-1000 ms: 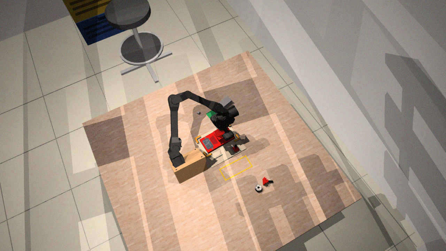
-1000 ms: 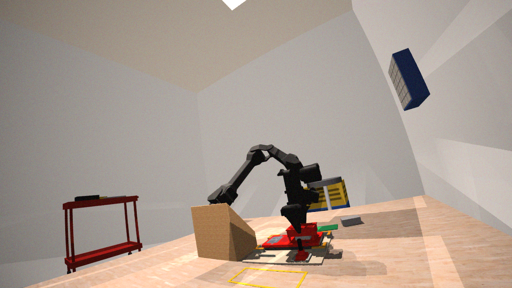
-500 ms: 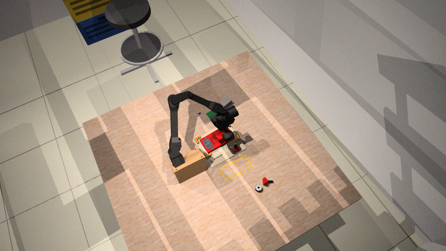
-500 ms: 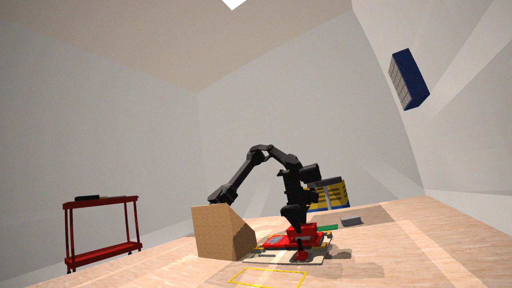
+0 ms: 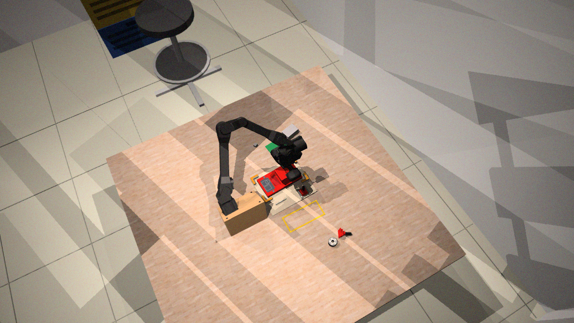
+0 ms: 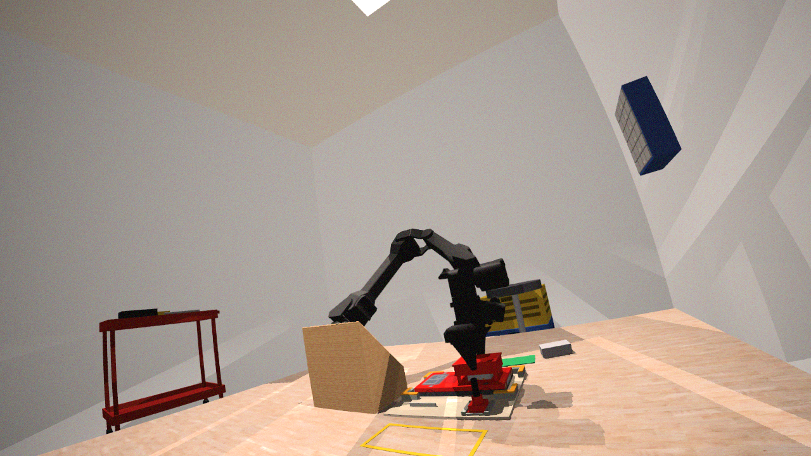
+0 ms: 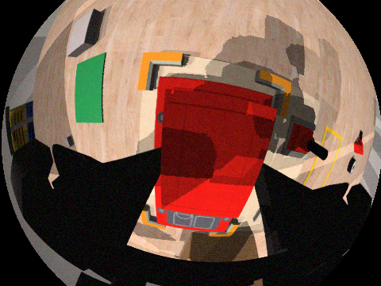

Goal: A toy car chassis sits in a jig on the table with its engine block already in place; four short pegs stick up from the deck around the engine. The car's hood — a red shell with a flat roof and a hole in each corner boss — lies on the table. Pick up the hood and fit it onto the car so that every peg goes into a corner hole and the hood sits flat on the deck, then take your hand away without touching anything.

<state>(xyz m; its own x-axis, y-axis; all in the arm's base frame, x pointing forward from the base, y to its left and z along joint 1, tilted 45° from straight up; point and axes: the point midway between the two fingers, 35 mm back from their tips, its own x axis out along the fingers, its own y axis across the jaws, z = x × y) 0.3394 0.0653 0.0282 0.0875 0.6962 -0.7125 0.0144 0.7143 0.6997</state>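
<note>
The red hood is right at my gripper tip. The rest, counted from my gripper tip: green patch: 18 cm to the left, 5 cm below, 5 cm ahead; grey engine block: 3 cm below; jig plate: 4 cm below, 3 cm behind, 2 cm to the right.
</note>
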